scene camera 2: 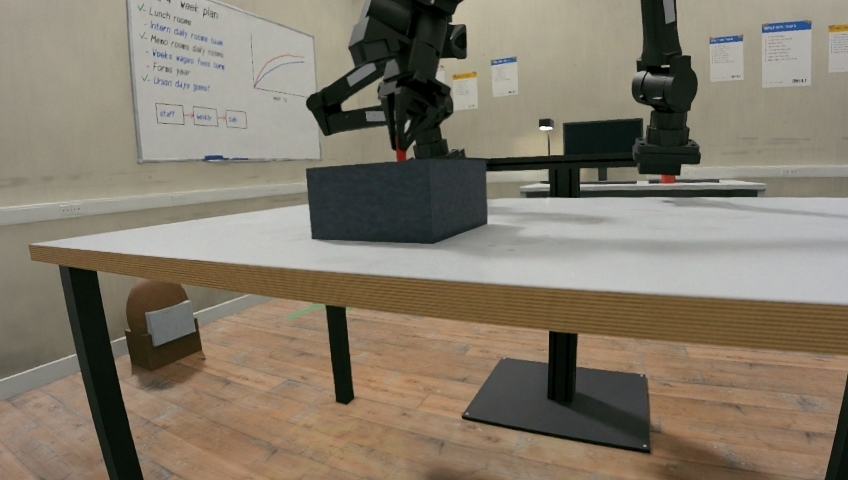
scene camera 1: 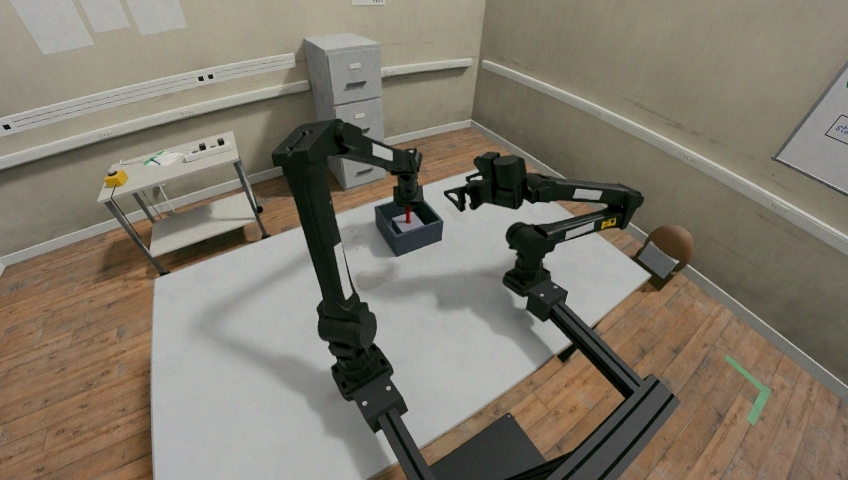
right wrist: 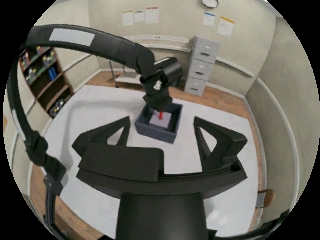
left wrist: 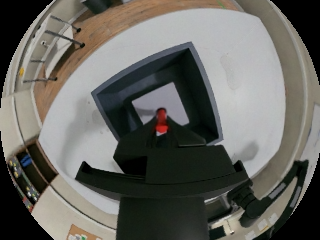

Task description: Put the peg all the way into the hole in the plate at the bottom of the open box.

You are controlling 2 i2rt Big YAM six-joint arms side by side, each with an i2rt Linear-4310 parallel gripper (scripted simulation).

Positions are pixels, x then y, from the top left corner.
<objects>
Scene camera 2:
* left gripper: 398,151
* right gripper: 425,44
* dark blue-grey box: 425,201
</objects>
